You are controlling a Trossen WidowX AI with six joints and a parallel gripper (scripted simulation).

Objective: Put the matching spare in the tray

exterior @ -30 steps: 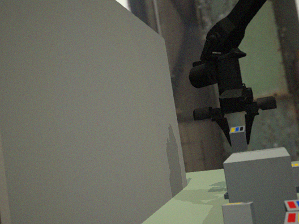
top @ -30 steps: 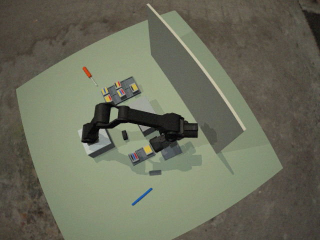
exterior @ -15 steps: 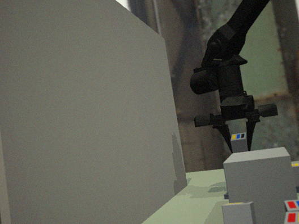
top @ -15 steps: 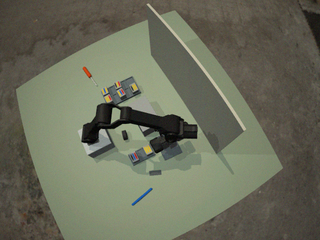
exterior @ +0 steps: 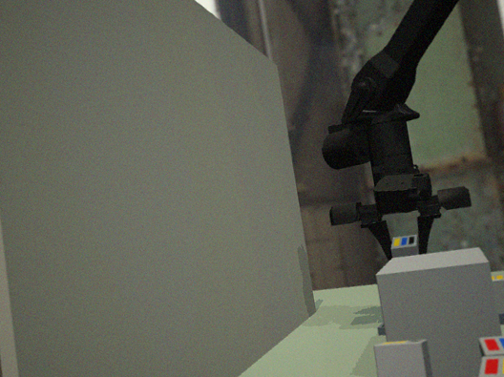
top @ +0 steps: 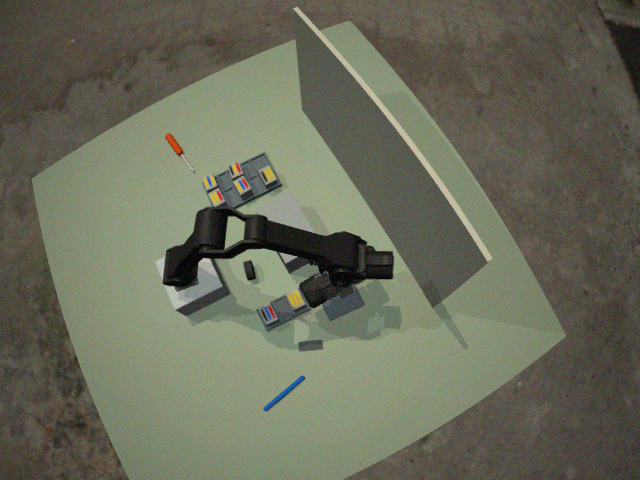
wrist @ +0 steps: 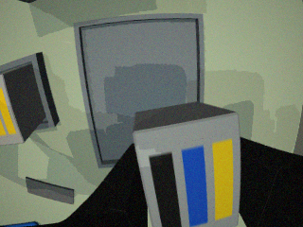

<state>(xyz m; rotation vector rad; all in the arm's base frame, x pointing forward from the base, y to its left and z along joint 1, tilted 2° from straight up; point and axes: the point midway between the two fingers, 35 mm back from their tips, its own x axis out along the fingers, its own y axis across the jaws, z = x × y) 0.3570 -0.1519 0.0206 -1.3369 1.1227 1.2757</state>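
My gripper tip is 7 cm above the grey tray and 1 cm past it. The rest, counted from my gripper tip: black tape roll (20 cm behind, 13 cm to the left, 5 cm below); then dark panel (21 cm to the left, 16 cm ahead, 15 cm above); then mounted unit (19 cm to the left, 7 cm behind, 2 cm below).
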